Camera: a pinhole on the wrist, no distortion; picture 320 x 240 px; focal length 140.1 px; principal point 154.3 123.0 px. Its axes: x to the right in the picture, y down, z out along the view. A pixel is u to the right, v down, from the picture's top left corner.
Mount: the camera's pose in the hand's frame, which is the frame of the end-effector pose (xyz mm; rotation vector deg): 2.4 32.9 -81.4 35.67 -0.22 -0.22
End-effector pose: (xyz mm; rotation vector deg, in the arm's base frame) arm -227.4 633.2 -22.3 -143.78 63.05 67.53
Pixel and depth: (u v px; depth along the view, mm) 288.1 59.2 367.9
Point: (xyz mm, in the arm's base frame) 64.3 718.3 -406.8
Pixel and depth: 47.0 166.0 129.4
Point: -289.6 713.9 14.5
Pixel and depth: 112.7 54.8 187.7
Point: -158.6 778.8 -18.7
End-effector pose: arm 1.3 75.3 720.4 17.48 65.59 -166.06
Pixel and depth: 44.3 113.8 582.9
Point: 358.4 43.3 1294.9
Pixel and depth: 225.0 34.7 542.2
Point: -340.0 395.1 1164.6
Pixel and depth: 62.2 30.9 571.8
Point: 293.5 384.2 1314.5
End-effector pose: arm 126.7 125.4 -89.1 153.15 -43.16 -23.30
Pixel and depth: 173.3 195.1 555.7
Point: 23.9 4.2 -611.0
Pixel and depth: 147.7 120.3 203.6
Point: 130.9 182.0 -196.0
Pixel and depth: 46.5 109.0 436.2
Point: -121.3 454.8 -350.8
